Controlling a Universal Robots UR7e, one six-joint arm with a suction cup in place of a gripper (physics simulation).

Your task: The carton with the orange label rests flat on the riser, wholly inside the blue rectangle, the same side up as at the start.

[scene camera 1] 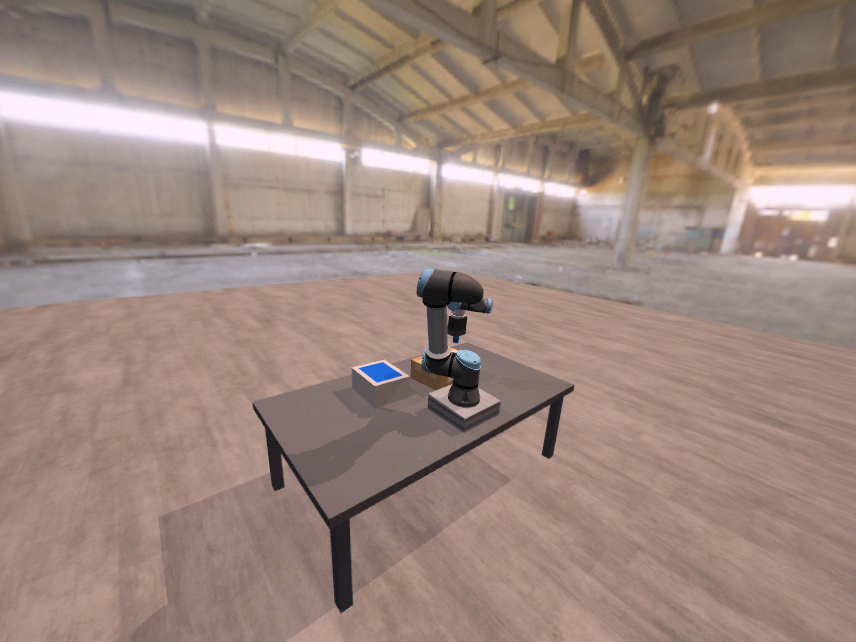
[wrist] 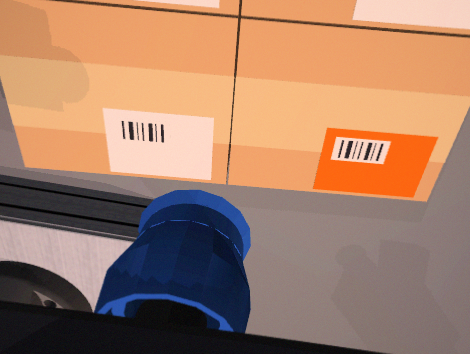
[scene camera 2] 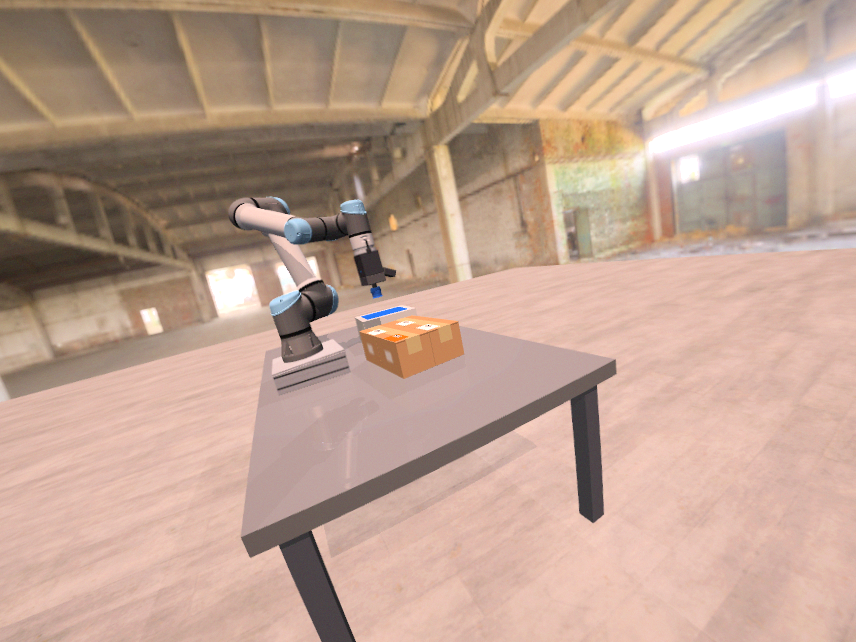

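Where they show: hand, tool point: (scene camera 1: 455, 341) (wrist: 194, 238) (scene camera 2: 377, 296); arm's base, link origin: (scene camera 1: 463, 398) (scene camera 2: 303, 354).
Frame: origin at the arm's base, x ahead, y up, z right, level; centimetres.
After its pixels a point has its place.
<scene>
The carton with the orange label (scene camera 2: 418, 357) {x 29.6, y -3.2, z 37.4 cm} (wrist: 285, 162) {x 24.9, y 3.6, z 25.9 cm} stands on the table, label up, at a corner of a tight two-by-two block of cartons. Its label does not show in scene camera 1, where the arm partly hides the block. The riser (scene camera 1: 392, 392) {x 28.5, y -2.2, z -20.7 cm} (scene camera 2: 371, 321) {x 31.4, y 3.3, z -10.3 cm} stands beyond the block in scene camera 2. The blue rectangle (scene camera 1: 380, 371) {x 41.2, y 4.1, z -19.2 cm} (scene camera 2: 385, 313) {x 40.5, y 4.1, z -16.4 cm} on its top has nothing on it. My suction cup (scene camera 1: 455, 339) (scene camera 2: 376, 293) (wrist: 195, 215) hangs above the level of the carton tops, touching nothing, and is open. In the wrist view it appears below the block's near edge.
The other cartons (scene camera 1: 428, 373) {x 30.7, y -0.1, z 5.2 cm} (scene camera 2: 448, 344) (wrist: 160, 145) {x 24.8, y 3.7, z 16.3 cm} touch the orange-labelled one on two sides. The arm's base block (scene camera 1: 449, 409) {x -1.5, y -1.0, z -11.1 cm} (scene camera 2: 311, 375) {x -0.2, y -4.8, z 13.6 cm} (wrist: 65, 202) {x 13.0, y -4.1, z 3.2 cm} stands close to the cartons. All stand on the dark table (scene camera 1: 311, 421) {x 37.4, y -7.9, z -59.0 cm} (scene camera 2: 442, 407) {x 22.2, y -7.9, z 62.8 cm}.
</scene>
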